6 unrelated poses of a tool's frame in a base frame.
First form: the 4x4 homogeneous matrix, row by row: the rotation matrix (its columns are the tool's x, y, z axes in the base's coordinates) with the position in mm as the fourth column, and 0 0 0 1 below. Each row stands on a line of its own.
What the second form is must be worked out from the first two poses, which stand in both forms.
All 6 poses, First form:
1:
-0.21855 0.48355 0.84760 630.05
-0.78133 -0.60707 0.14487 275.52
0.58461 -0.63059 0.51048 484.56
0 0 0 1
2:
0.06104 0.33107 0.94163 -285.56
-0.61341 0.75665 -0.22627 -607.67
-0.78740 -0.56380 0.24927 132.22
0 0 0 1
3:
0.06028 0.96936 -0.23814 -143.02
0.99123 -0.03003 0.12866 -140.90
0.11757 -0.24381 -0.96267 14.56
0 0 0 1
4:
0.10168 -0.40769 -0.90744 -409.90
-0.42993 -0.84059 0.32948 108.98
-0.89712 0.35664 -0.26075 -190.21
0 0 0 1
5:
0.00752 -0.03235 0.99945 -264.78
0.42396 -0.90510 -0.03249 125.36
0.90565 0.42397 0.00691 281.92
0 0 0 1
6:
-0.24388 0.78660 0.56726 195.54
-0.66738 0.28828 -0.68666 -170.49
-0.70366 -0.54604 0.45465 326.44
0 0 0 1
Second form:
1: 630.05 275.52 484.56; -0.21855 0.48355 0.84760; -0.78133 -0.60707 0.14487; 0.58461 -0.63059 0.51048
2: -285.56 -607.67 132.22; 0.06104 0.33107 0.94163; -0.61341 0.75665 -0.22627; -0.78740 -0.56380 0.24927
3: -143.02 -140.90 14.56; 0.06028 0.96936 -0.23814; 0.99123 -0.03003 0.12866; 0.11757 -0.24381 -0.96267
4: -409.90 108.98 -190.21; 0.10168 -0.40769 -0.90744; -0.42993 -0.84059 0.32948; -0.89712 0.35664 -0.26075
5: -264.78 125.36 281.92; 0.00752 -0.03235 0.99945; 0.42396 -0.90510 -0.03249; 0.90565 0.42397 0.00691
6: 195.54 -170.49 326.44; -0.24388 0.78660 0.56726; -0.66738 0.28828 -0.68666; -0.70366 -0.54604 0.45465
